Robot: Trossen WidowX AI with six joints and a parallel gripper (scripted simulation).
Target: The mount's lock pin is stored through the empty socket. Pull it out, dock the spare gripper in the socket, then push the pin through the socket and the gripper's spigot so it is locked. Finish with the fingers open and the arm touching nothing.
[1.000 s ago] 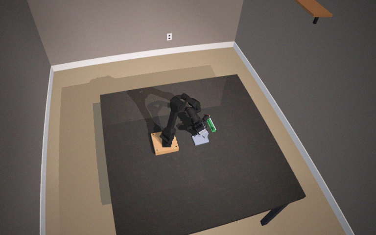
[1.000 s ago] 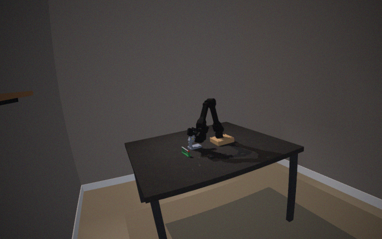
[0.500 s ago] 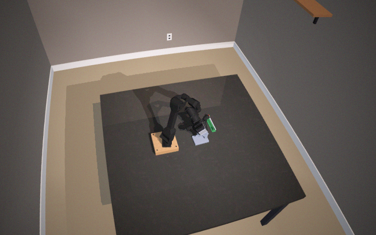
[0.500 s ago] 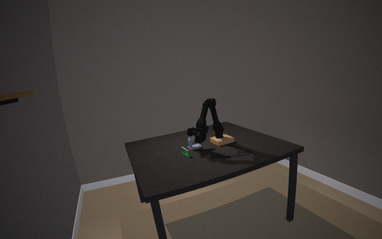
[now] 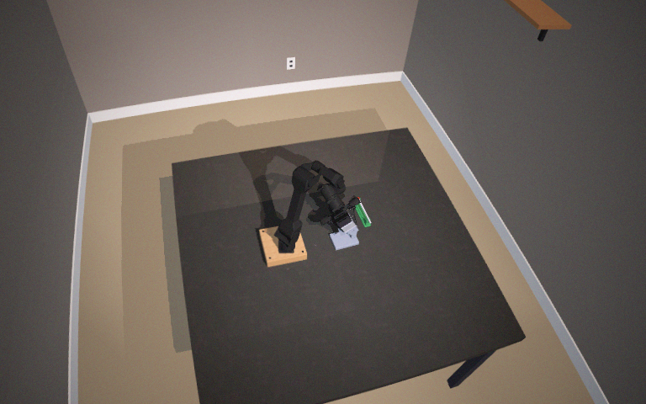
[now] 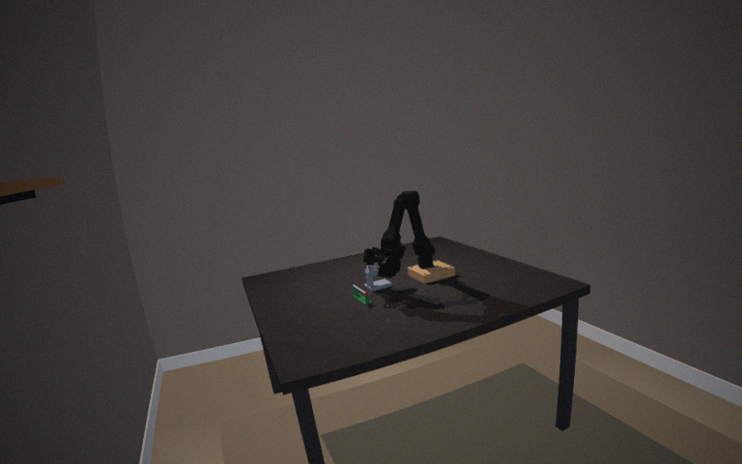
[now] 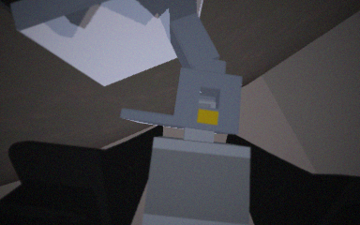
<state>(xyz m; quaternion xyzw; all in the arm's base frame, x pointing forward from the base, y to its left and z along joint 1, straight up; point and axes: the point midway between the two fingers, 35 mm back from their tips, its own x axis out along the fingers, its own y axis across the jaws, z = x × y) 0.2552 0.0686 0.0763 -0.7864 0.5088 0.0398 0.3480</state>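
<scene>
The spare gripper lies 20 mm behind my gripper tip, 10 mm to the left of it and 30 mm above it. Also, from my gripper tip: green strip (80 mm ahead, 150 mm to the left, 80 mm below); grey mount (20 mm to the left, 50 mm below).
</scene>
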